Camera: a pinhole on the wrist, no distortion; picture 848 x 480 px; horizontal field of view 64.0 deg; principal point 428.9 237.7 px. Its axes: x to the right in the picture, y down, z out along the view. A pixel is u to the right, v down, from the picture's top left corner.
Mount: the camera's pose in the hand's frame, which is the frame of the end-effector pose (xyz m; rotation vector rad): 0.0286 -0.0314 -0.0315 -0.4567 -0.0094 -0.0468
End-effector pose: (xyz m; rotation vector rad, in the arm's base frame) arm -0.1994 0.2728 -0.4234 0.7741 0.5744 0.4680
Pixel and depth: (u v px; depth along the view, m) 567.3 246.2 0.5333
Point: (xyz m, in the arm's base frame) 0.1507 0.2541 -0.0526
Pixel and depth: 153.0 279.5 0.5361
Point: -0.1104 0.0962 0.0675
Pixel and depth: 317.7 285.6 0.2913
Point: -0.0944 0.2237 -0.2019
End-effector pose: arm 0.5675 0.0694 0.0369 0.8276 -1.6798 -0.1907
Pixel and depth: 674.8 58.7 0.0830
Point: 0.5226 0.0067 0.0585
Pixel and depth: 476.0 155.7 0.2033
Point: 0.4033 0.0214 0.0416
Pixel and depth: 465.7 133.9 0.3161
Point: 0.2900 0.0073 0.0257
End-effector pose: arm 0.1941 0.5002 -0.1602 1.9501 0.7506 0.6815
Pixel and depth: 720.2 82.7 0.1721
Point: 0.3633 0.4935 -0.2002
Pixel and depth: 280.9 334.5 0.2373
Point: 0.3224 0.3511 -0.1417
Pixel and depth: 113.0 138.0 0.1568
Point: 0.2529 0.3941 -0.2007
